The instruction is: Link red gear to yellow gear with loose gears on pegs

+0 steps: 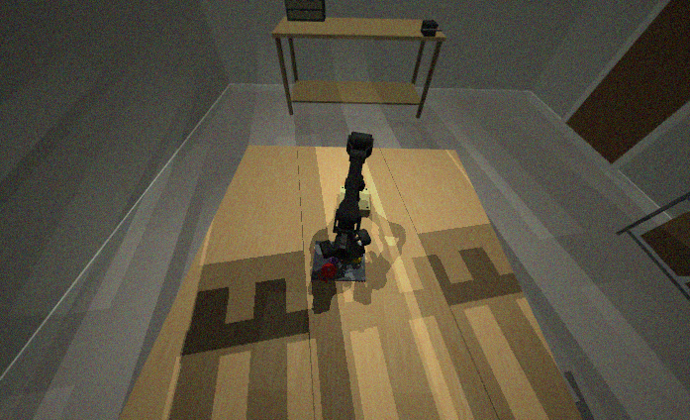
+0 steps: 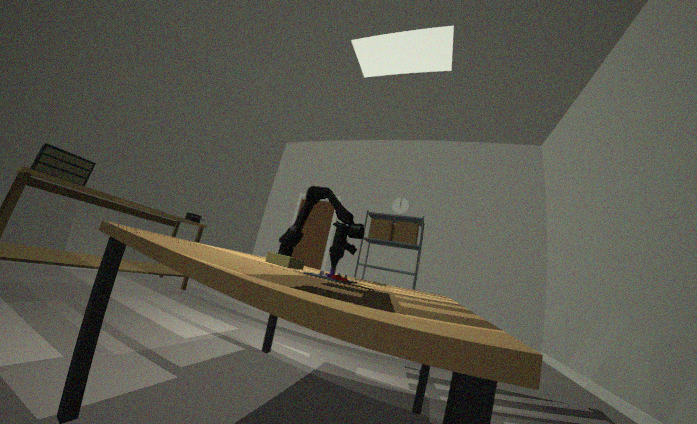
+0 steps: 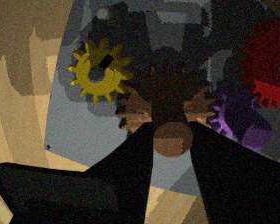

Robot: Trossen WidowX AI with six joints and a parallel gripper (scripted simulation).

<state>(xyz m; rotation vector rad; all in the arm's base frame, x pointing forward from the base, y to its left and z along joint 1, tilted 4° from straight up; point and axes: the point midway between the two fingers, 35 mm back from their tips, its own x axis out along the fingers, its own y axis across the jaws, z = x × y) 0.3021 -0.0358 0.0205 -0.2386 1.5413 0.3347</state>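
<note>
The brown gear is 10 mm below my gripper tip. From my gripper tip the other things lie so: red gear (60 mm to the right, 60 mm ahead, 20 mm below); small purple gear (50 mm to the right, 20 mm ahead, 10 mm below).
</note>
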